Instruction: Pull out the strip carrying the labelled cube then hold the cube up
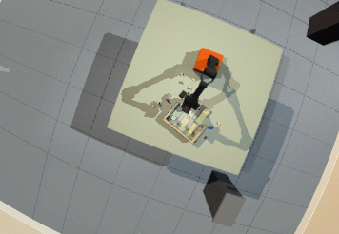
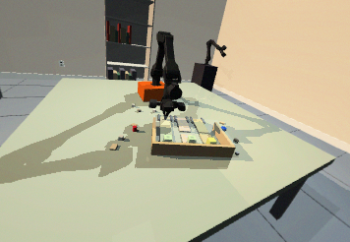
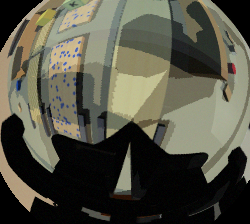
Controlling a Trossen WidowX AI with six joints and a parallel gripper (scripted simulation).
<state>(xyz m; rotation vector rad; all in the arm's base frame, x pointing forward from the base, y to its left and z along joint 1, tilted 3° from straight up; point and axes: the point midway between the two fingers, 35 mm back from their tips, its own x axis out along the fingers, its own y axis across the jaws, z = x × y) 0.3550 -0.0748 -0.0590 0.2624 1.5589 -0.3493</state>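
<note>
The tan strip is 80 mm ahead of my gripper tip and 30 mm to the right of it.
</note>
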